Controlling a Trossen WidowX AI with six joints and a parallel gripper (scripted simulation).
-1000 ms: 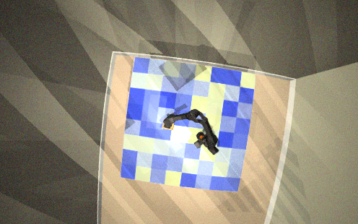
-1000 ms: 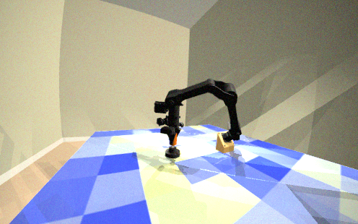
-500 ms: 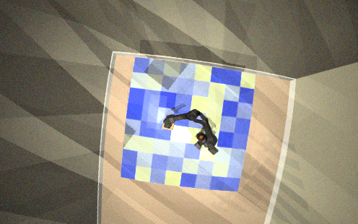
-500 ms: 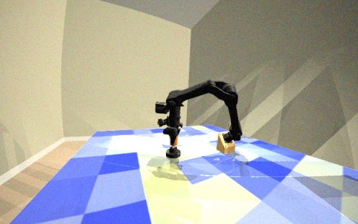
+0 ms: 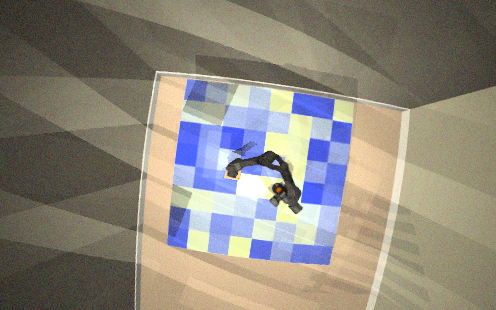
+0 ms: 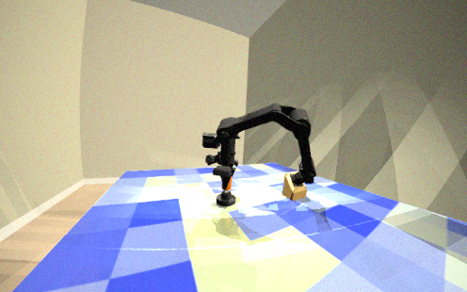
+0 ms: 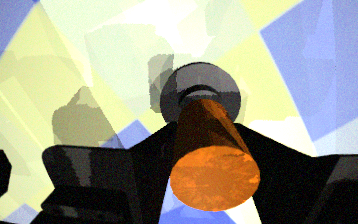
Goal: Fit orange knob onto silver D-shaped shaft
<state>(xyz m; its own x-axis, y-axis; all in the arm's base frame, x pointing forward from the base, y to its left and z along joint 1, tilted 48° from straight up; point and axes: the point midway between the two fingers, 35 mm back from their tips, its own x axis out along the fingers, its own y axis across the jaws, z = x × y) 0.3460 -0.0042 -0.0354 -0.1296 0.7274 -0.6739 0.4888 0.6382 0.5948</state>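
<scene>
The orange knob lies 30 mm above my gripper tip. From my gripper tip the other things lie so: round dark pedestal 40 mm below.
</scene>
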